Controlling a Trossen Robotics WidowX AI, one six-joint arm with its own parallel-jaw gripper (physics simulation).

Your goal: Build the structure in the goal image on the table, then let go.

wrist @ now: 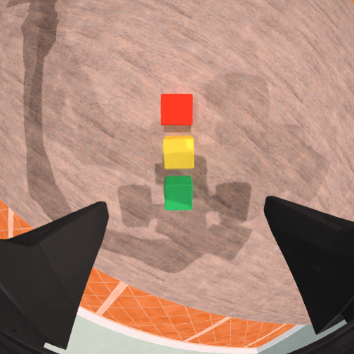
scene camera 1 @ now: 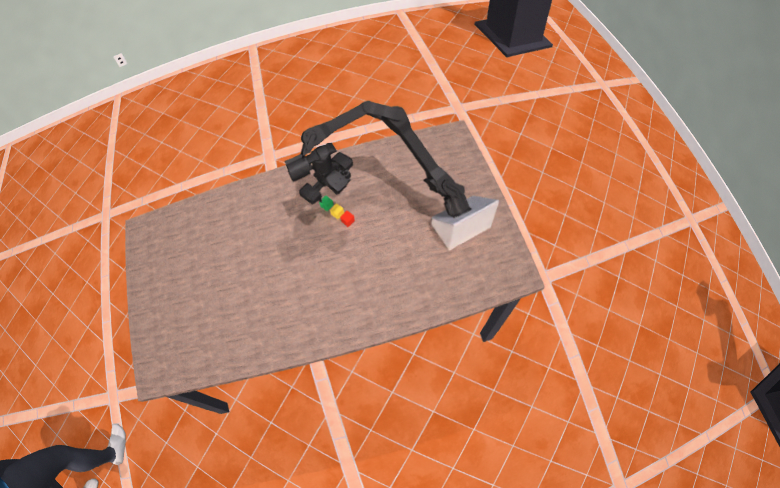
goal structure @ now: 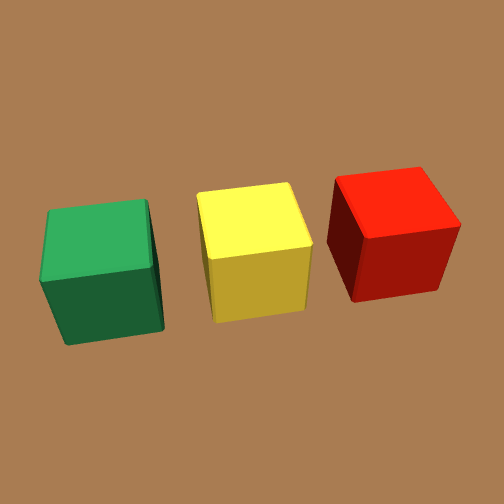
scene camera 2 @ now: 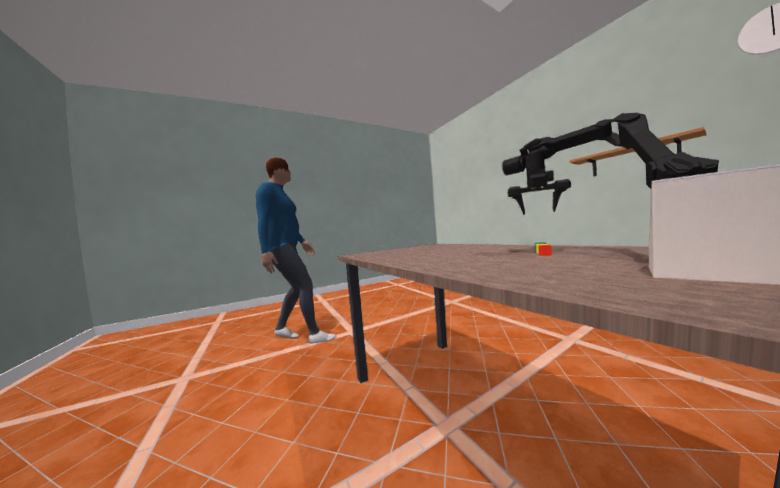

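Where they show: gripper, fingertip midpoint: [scene camera 1: 330, 191] [scene camera 2: 539, 213]; arm's base, link origin: [scene camera 1: 460, 212] [scene camera 2: 700, 208].
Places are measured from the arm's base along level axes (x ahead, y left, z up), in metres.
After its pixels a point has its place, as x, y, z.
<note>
A red cube [scene camera 1: 347, 218] @[0.319, -0.174, -0.084] [scene camera 2: 544, 250] @[0.313, -0.166, -0.099] [wrist: 176, 109], a yellow cube [scene camera 1: 337, 211] @[0.340, -0.214, -0.083] [wrist: 178, 152] and a green cube [scene camera 1: 326, 203] @[0.363, -0.260, -0.084] [wrist: 178, 193] sit in a straight row on the table [scene camera 1: 241, 299] @[0.757, -0.065, -0.116] [scene camera 2: 460, 264] @[0.463, 0.079, -0.116] [wrist: 120, 65]. Yellow is in the middle, and small gaps show between the cubes in the wrist view. In scene camera 2 the red cube hides most of the other two. My gripper [scene camera 2: 538, 212] @[0.346, -0.228, 0.025] [wrist: 187, 207] is open and empty, high above the row, with its fingertips to either side of the green cube in the wrist view.
The arm's pale wedge-shaped base [scene camera 1: 472, 225] @[-0.019, 0.051, -0.017] [scene camera 2: 713, 224] @[-0.010, 0.052, -0.026] stands at the table's right end in scene camera 1. A person [scene camera 2: 281, 230] stands on the floor beyond the table. A wooden wall shelf [scene camera 2: 690, 135] hangs behind the arm. A dark pillar [scene camera 1: 517, 25] stands on the floor.
</note>
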